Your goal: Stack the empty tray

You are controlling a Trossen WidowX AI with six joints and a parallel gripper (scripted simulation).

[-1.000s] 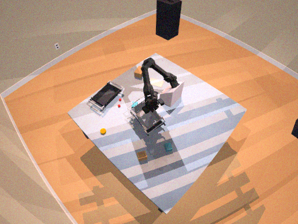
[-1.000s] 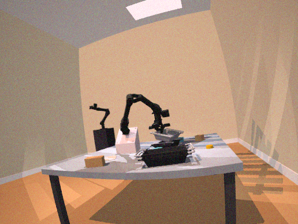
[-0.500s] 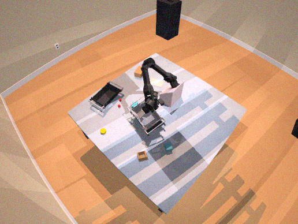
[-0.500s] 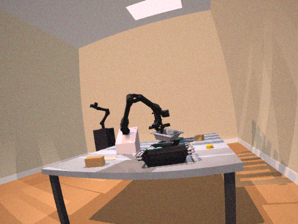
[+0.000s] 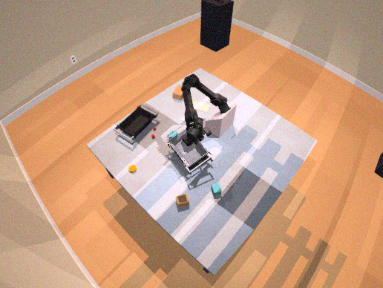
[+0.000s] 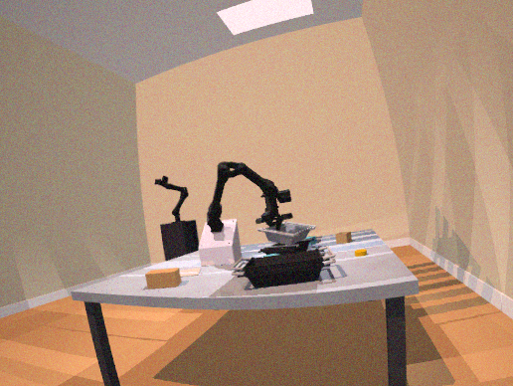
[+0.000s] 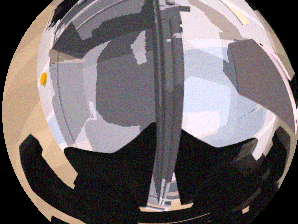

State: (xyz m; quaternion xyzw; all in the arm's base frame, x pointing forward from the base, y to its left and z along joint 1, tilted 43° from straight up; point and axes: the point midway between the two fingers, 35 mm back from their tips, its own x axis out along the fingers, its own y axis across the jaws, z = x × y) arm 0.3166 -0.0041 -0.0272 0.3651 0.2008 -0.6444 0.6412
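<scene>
Right now the grey tray is 7 cm ahead of my gripper tip, 2 cm to the right of it and 2 cm above it. From my gripper tip the other things lie so: yellow disc: 40 cm ahead, 22 cm to the right, 10 cm below; orange block: 52 cm to the right, 34 cm behind, 8 cm below; brown box: 33 cm ahead, 19 cm to the left, 9 cm below.
</scene>
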